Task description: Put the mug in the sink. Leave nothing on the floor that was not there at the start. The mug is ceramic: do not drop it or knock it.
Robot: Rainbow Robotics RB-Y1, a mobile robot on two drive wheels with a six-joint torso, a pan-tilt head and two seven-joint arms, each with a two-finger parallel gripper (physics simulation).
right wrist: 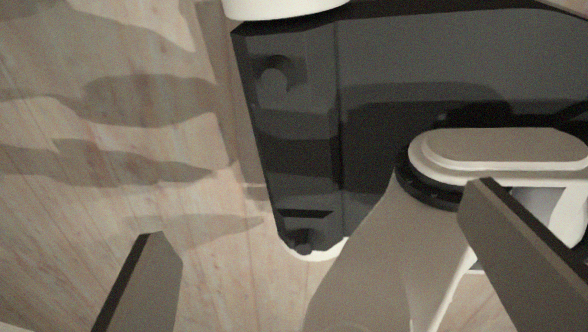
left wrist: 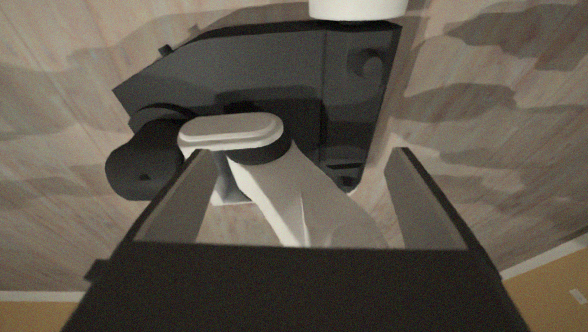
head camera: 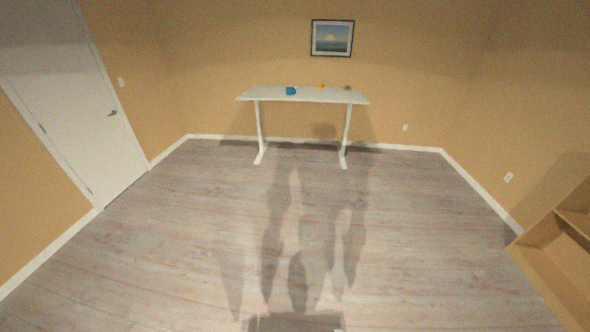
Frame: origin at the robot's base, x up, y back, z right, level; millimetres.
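Where they show: left gripper, fingertip midpoint: (left wrist: 298, 160); right gripper, fingertip midpoint: (right wrist: 316, 224).
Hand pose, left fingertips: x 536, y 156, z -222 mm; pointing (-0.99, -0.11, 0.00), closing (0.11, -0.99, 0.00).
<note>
After its pixels a point has its place.
A blue mug (head camera: 290, 91) @[x 995, y -2099, z 41 mm] stands upright on the white table (head camera: 265, 95) @[x 950, y -2110, z -258 mm] across the room in the head view, left of the table top's middle, with its handle towards the right. The sink does not show in these views. My left gripper (left wrist: 298, 160) @[x 536, y 156, z -222 mm] is open, with bare fingers wide apart above the robot's own base and the floor. My right gripper (right wrist: 316, 224) @[x 544, y 96, z 243 mm] is open too, also over the base and the floor. Both grippers are far from the mug.
A yellow-orange object (head camera: 321, 86) @[x 977, y -2501, z 479 mm] and a brown object (head camera: 347, 88) @[x 977, y -2395, z 819 mm] lie towards the table's back. A wooden shelf unit (head camera: 530, 257) @[x 101, y -349, z 2105 mm] stands at the right. A closed white door (head camera: 65, 100) @[x 1189, y -1477, z -2159 mm] is at the left. A framed picture (head camera: 332, 54) @[x 1386, y -2608, z 620 mm] hangs behind the table.
</note>
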